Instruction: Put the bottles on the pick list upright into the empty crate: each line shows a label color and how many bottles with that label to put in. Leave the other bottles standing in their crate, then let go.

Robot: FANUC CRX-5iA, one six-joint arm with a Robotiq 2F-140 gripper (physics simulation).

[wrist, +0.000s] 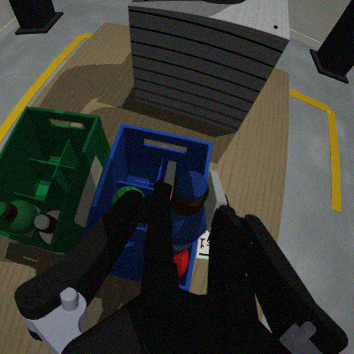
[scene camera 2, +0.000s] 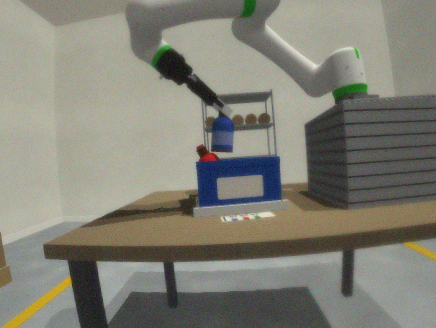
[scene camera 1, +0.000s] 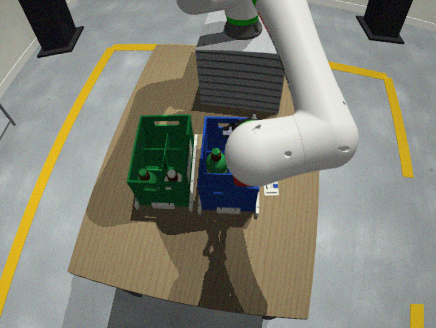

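Where they show: gripper, between the fingertips: (wrist: pixel 189 177) (scene camera 2: pixel 229 115); arm's base, origin of its link: (scene camera 1: pixel 243 28).
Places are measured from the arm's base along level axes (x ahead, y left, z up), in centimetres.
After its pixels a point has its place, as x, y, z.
Note:
My gripper (scene camera 2: pixel 223 107) (wrist: pixel 189 177) {48.7, -2.3, -0.1} is shut on the neck of a blue bottle (scene camera 2: pixel 222 134) {52.2, 1.1, -7.0} (wrist: pixel 188 226) {53.5, -1.7, -1.2}, which hangs nearly upright above the blue crate (scene camera 1: pixel 227 192) {53.9, -8.3, -31.9} (scene camera 2: pixel 271 180) {37.2, 2.9, -23.0} (wrist: pixel 199 146) {34.5, 1.0, -16.8}, its base slightly above the rim in scene camera 2. The arm hides this bottle in scene camera 1. The blue crate holds a green bottle (scene camera 1: pixel 216 163) {48.8, -11.7, -20.5} (wrist: pixel 129 194) on the left and a red bottle (scene camera 2: pixel 208 157) {57.1, 0.1, -14.1} (wrist: pixel 181 263) {57.1, -0.6, -13.3}, whose neck leans left in scene camera 2. The pick list (scene camera 1: pixel 271 189) {53.0, 7.7, -32.6} (scene camera 2: pixel 248 217) {47.3, 8.8, -32.6} (wrist: pixel 203 246) {52.5, 6.6, -32.6} shows blue, red and green marks in scene camera 2.
A green crate (scene camera 1: pixel 160 196) {58.4, -30.8, -25.1} (wrist: pixel 92 121) {32.1, -22.1, -16.8} stands left of the blue one, with a green-capped bottle (scene camera 1: pixel 144 174) {54.5, -34.8, -16.6} (wrist: pixel 24 216) {53.7, -32.5, -21.2} and a white-capped bottle (scene camera 1: pixel 172 175) {55.2, -25.4, -16.5} (wrist: pixel 45 223) {54.5, -24.7, -16.5} at its near end. The grey slatted pedestal (scene camera 1: pixel 239 80) {14.0, -2.2, -16.0} (scene camera 2: pixel 385 155) {4.3, 17.0, -17.0} (wrist: pixel 195 75) {14.2, -1.4, -16.3} stands behind.

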